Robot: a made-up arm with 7 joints.
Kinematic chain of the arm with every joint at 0, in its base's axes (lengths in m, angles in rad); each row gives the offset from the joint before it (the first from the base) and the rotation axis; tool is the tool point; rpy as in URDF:
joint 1: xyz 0 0 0.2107 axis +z
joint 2: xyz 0 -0.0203 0.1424 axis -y
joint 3: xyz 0 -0.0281 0.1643 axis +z
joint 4: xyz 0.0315 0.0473 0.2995 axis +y
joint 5: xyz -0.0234 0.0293 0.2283 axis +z
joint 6: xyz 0 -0.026 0.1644 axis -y
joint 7: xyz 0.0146 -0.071 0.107 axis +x
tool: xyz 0 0 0 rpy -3.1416 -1.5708 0
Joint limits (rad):
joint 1: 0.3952..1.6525
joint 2: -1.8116..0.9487
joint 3: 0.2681..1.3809
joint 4: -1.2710..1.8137
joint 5: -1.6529..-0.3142
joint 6: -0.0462..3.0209
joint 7: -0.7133..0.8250
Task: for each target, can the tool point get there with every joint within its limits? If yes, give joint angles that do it. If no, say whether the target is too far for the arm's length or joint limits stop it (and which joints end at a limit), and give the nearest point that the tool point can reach.
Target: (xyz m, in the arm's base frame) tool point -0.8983 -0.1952 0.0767
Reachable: no: joint limits stop it (at a limit: joint 1, joint 2, joint 3, joint 5) | nearest point -0.6534 -0.2816 0.2847 | short by 0.333 m
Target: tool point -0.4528 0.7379 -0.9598
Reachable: no: too far | nearest point -0.2129 0.5617 -0.2477 | short by 0.772 m
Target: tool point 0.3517 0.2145 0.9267
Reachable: yes | joints 1.3887 -0.9643 1.0942 -1.0078 -1.3528 1.7267 -0.4631
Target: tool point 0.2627 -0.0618 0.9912
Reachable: yes | joints 1.4333 -0.1848 1.2619 -0.6422 -1.0101 2.7835 -0.4134
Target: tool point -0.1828 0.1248 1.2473
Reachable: yes | joints 1.2130 0.2225 0.5850 0.9315 -1.2714 0.4728 0.2007
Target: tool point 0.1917 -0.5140 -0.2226
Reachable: no: joint limits stop it (at a limit: joint 1, joint 2, joint 4) | nearest point 0.1583 -0.6189 0.2474 | short by 0.483 m
